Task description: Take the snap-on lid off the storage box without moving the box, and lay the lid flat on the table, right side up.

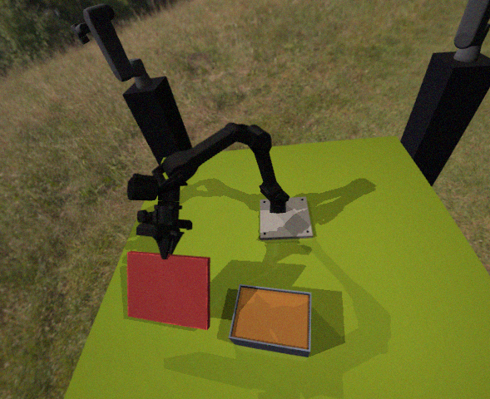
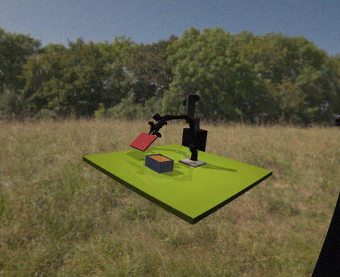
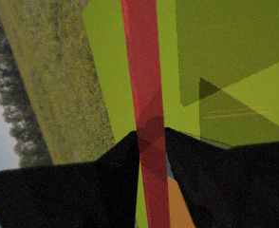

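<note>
The red lid is 7 cm ahead of my gripper tip and 5 cm below it. Round my gripper tip: blue-grey storage box: 9 cm ahead, 28 cm to the left, 18 cm below.
</note>
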